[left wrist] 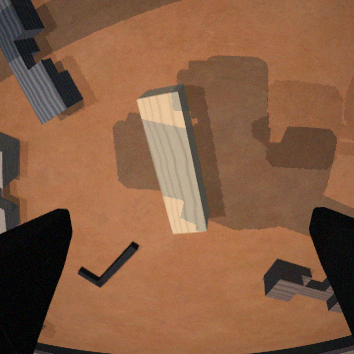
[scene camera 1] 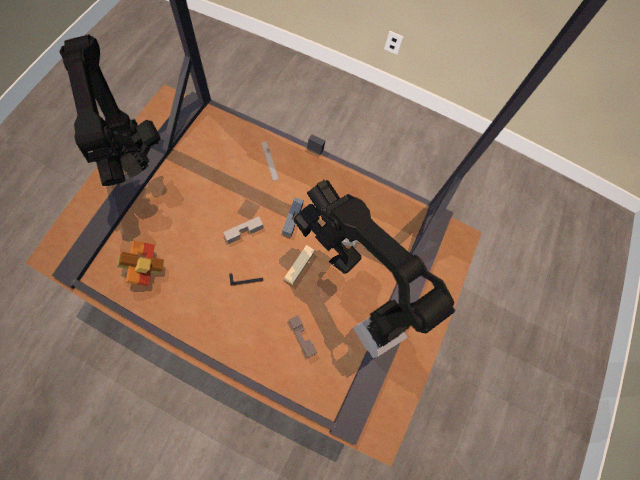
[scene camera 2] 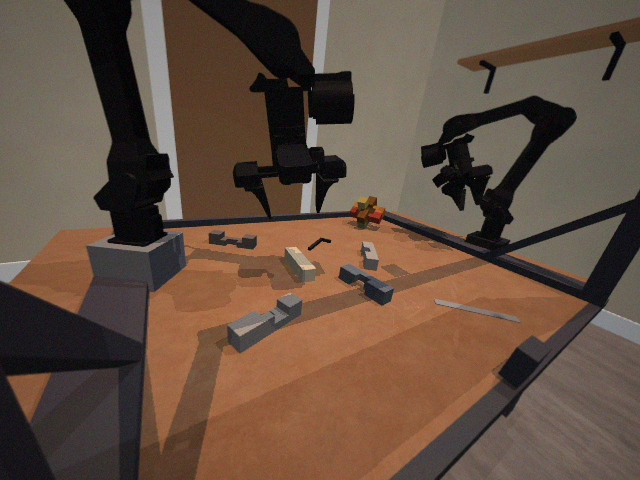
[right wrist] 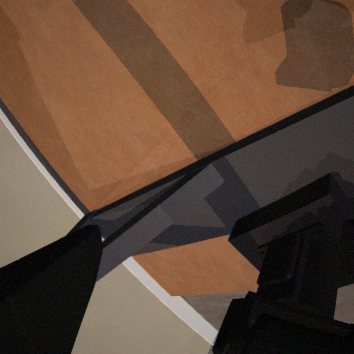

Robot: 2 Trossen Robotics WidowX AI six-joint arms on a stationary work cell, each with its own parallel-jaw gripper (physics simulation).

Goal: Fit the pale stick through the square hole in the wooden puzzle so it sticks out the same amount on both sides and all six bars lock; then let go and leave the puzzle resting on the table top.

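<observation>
The pale stick (scene camera 1: 299,264) (scene camera 2: 299,263) (left wrist: 173,158) lies flat on the orange table, near its middle. My left gripper (scene camera 1: 324,242) (scene camera 2: 291,208) (left wrist: 194,222) is open and empty. It hangs well above the stick, pointing down, and in the left wrist view the stick lies between and ahead of the two fingers. The wooden puzzle (scene camera 1: 141,263) (scene camera 2: 367,210), a cross of red, orange and brown bars, rests on the table near the far corner. My right gripper (scene camera 1: 119,169) (scene camera 2: 460,189) is open and empty, raised by its own base at the table edge, away from the puzzle.
Grey notched bars (scene camera 1: 243,229) (scene camera 1: 292,216) (scene camera 1: 302,335) (scene camera 2: 263,320) (left wrist: 38,88) lie scattered around the stick. A black L-shaped key (scene camera 1: 245,280) (scene camera 2: 318,241) (left wrist: 109,265), a flat grey strip (scene camera 1: 269,160) (scene camera 2: 475,310) and a small dark cube (scene camera 1: 315,143) (scene camera 2: 522,361) also lie here. Dark frame rails border the table.
</observation>
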